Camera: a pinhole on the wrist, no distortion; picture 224 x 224 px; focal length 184.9 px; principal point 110.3 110.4 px. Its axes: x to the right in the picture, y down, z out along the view. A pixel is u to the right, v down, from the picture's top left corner.
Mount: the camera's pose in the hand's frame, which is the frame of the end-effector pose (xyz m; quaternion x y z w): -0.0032 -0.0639 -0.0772 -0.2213 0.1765 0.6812 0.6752
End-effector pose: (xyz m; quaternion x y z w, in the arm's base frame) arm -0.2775 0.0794 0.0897 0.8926 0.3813 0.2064 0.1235
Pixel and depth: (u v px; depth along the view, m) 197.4 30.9 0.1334
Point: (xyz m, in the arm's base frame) -0.2074 0.0706 0.1222
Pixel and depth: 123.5 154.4 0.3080
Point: -0.1859 -0.0816 -0.0378
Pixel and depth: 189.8 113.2 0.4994
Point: 0.0449 -0.2262 0.0248
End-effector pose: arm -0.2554 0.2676 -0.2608 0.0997 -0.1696 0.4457 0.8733
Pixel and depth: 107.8 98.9 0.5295
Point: -0.5107 0.2695 0.0870
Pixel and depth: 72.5 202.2 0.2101
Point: -0.3540 0.1458 -0.1998
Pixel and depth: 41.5 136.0 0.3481
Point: -0.3656 0.1282 -0.0288
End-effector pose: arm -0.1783 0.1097 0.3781 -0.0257 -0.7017 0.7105 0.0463
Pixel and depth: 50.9 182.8 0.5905
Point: 0.0391 -0.4240 0.2886
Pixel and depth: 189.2 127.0 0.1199
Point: -0.1582 0.1118 0.3339
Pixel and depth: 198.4 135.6 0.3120
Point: -0.1319 -0.0008 0.1494
